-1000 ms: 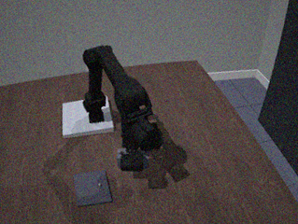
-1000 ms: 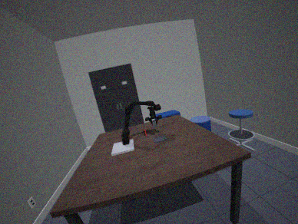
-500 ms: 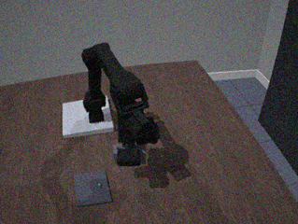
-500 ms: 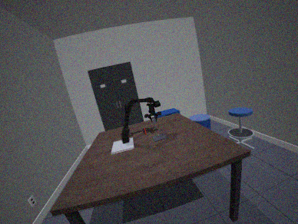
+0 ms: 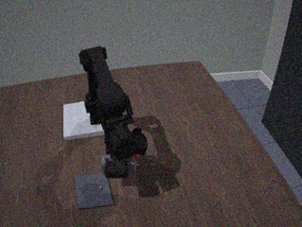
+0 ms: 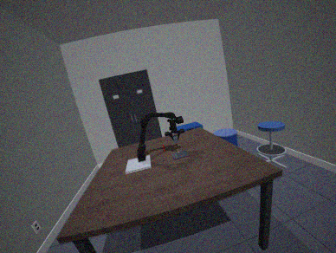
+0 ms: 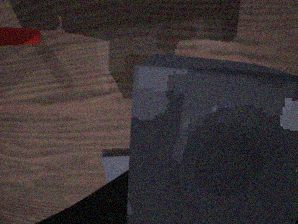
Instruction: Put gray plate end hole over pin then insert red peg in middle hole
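Now: the gray base 10 mm behind my gripper tip, 80 mm to the right of it and 100 mm below it. Also, from my gripper tip: gray plate: 30 mm above; then red peg: 130 mm behind, 70 mm to the left, 70 mm below.
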